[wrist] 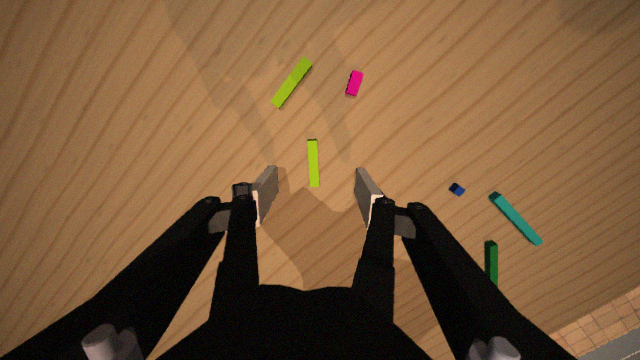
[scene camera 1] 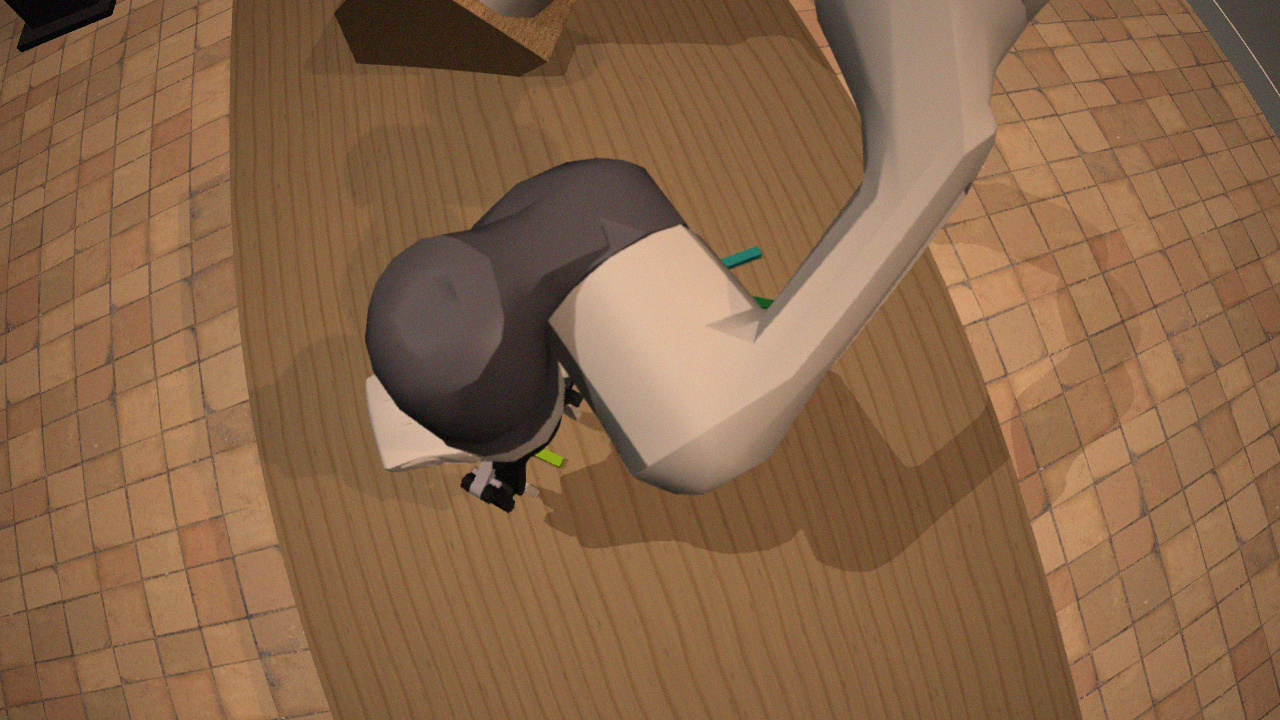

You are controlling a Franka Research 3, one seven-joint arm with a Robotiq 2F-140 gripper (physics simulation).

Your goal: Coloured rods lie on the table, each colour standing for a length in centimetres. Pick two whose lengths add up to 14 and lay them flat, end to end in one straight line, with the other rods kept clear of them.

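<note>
My gripper [scene camera 1: 553,452] [wrist: 316,179] is partly open, its fingers spread either side of a yellow-green rod [scene camera 1: 549,457] [wrist: 313,165] that lies flat on the table, apart from both fingers. A longer-looking, slightly darker lime rod [wrist: 291,83] lies slanted beyond it in the wrist view. A short magenta rod [wrist: 354,83] lies to its right. A small blue rod [wrist: 457,189] lies right of the fingers, near a teal rod [scene camera 1: 742,257] [wrist: 516,219]. A dark green rod [scene camera 1: 763,302] [wrist: 492,260] is partly hidden by the arm or gripper. The rods lie apart.
A brown wooden block [scene camera 1: 438,40] with a slanted side and a round hollow stands at the table's back. The arm covers much of the middle of the wooden table [scene camera 1: 626,617] in the scene view. Tiled floor [scene camera 1: 161,537] lies past the table's edges.
</note>
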